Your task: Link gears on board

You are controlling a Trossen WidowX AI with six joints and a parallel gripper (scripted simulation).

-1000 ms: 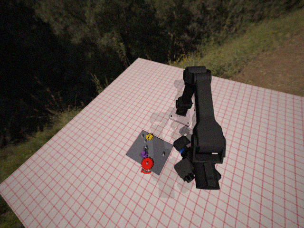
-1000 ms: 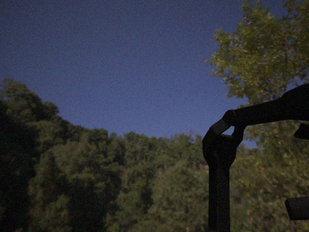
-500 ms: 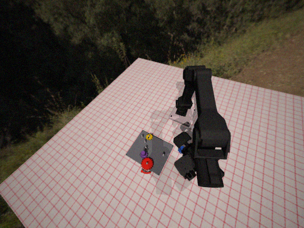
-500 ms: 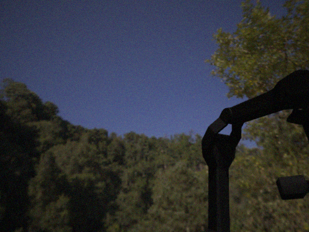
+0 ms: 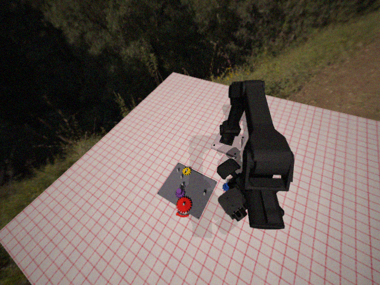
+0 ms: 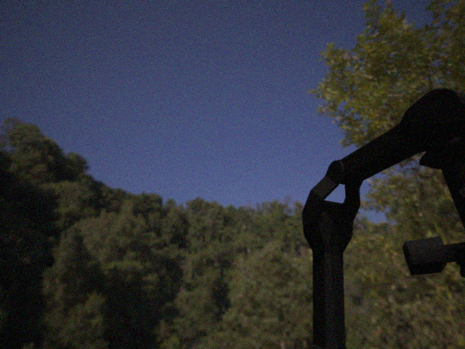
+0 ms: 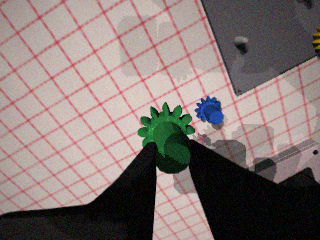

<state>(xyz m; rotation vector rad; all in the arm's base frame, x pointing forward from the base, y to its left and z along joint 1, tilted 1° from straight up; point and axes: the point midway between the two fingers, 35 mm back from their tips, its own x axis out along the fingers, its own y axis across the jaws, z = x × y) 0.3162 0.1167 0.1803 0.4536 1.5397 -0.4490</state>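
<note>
The purple gear lies 30 mm ahead of my gripper tip, 230 mm to the right of it and 140 mm below it. The rest, counted from my gripper tip: green gear 10 mm below; blue gear 80 mm behind, 50 mm to the right, 150 mm below; red gear 60 mm ahead, 190 mm to the right, 150 mm below.
</note>
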